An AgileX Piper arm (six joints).
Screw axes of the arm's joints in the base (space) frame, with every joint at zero. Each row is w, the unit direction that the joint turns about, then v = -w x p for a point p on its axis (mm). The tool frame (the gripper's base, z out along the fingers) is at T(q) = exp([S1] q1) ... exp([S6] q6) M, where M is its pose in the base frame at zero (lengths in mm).
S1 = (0, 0, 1, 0, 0, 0)
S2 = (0, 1, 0, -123, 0, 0)
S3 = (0, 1, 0, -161.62, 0, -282.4)
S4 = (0.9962, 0, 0.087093, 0, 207.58, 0)
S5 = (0, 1, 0, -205.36, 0, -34.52)
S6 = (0.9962, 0, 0.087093, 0, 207.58, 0)
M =
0.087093 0 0.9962 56.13
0 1 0 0
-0.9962 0 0.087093 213.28
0 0 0 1
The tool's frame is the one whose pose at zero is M.
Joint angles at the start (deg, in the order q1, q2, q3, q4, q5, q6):
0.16, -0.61, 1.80, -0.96, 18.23, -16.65
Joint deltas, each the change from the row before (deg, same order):
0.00, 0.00, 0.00, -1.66, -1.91, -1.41
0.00, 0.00, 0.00, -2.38, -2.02, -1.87
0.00, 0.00, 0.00, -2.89, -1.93, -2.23
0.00, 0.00, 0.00, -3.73, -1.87, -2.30
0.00, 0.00, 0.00, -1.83, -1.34, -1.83
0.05, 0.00, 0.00, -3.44, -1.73, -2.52
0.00, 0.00, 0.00, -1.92, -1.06, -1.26
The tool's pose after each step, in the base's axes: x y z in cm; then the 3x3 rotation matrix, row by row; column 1 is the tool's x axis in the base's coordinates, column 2 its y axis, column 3 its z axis. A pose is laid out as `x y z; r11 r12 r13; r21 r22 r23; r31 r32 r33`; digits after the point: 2 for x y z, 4 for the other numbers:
5.48 -0.10 17.75; -0.2060 -0.0669 0.9763; -0.3520 0.9360 -0.0101; -0.9131 -0.3457 -0.2164
5.54 -0.18 18.07; -0.1722 -0.0593 0.9833; -0.4195 0.9076 -0.0188; -0.8913 -0.4157 -0.1812
5.59 -0.25 18.38; -0.1405 -0.0504 0.9888; -0.4982 0.8667 -0.0266; -0.8556 -0.4964 -0.1469
5.63 -0.32 18.69; -0.1112 -0.0389 0.9930; -0.5862 0.8095 -0.0339; -0.8025 -0.5858 -0.1128
5.65 -0.32 18.91; -0.0903 -0.0304 0.9954; -0.6369 0.7702 -0.0342; -0.7656 -0.6371 -0.0889
5.67 -0.32 19.19; -0.0645 -0.0175 0.9978; -0.7138 0.6995 -0.0339; -0.6974 -0.7144 -0.0576
5.68 -0.30 19.37; -0.0497 -0.0081 0.9987; -0.7518 0.6586 -0.0321; -0.6575 -0.7524 -0.0388

